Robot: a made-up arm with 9 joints.
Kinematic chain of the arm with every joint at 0, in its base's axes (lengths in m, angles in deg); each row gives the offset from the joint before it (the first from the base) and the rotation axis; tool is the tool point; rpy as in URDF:
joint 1: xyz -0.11 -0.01 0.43 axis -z
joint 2: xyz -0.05 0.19 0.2 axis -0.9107 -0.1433 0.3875
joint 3: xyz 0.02 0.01 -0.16 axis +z
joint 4: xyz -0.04 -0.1 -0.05 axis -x
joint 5: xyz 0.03 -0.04 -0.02 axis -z
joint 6: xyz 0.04 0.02 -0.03 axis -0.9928 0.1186 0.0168
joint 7: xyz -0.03 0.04 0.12 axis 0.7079 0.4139 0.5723
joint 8: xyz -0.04 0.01 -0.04 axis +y
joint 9: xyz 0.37 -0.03 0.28 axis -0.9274 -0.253 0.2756
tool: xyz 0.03 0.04 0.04 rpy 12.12 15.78 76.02
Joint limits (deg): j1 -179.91..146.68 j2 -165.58..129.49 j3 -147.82..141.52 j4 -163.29..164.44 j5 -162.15..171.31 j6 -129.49..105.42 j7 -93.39..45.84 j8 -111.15..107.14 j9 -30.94..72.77
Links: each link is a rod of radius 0.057 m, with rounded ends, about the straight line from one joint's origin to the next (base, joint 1, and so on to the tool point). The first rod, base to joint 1, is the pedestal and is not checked.
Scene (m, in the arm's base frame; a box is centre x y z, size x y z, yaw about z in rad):
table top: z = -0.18
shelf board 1: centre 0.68 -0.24 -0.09 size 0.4 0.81 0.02 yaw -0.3
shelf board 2: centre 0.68 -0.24 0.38 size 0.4 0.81 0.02 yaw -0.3
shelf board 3: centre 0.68 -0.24 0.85 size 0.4 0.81 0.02 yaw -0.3
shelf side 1: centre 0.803 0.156 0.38 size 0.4 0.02 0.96 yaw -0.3
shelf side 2: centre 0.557 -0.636 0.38 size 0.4 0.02 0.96 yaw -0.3
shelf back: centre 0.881 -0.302 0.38 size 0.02 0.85 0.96 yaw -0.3
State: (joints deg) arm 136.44 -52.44 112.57 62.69 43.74 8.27 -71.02 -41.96 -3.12
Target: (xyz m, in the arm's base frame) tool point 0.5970 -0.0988 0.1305
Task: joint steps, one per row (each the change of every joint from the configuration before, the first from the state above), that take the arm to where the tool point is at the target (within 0.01 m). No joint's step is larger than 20 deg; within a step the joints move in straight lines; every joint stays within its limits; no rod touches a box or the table.
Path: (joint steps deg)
1: -4.55 19.67 4.51 -19.58 -5.01 -2.37 -4.47 -4.69 3.62
2: -4.54 19.67 4.52 -19.58 -5.02 -2.37 -4.48 -4.70 3.61
3: -4.55 19.67 4.51 -19.57 -5.01 -2.37 -4.47 -4.69 3.62
4: -4.55 19.67 4.52 -19.58 -5.02 -2.37 -4.48 -4.69 3.61
5: -4.54 19.66 4.51 -19.58 -5.01 -2.37 -4.47 -4.70 3.62
6: -0.44 -13.54 -2.69 17.89 1.53 5.07 3.90 1.40 -4.03
7: -0.43 -13.55 -2.69 17.88 1.53 5.07 3.89 1.39 -4.04
8: -0.43 -13.54 -2.68 17.89 1.53 5.07 3.90 1.39 -4.03
9: -0.44 -13.55 -2.69 17.88 1.53 5.06 3.89 1.40 -4.03
10: -0.43 -13.54 -2.69 17.89 1.53 5.07 3.90 1.39 -4.04
11: -0.43 -13.55 -2.69 17.88 1.53 5.07 3.89 1.39 -4.03

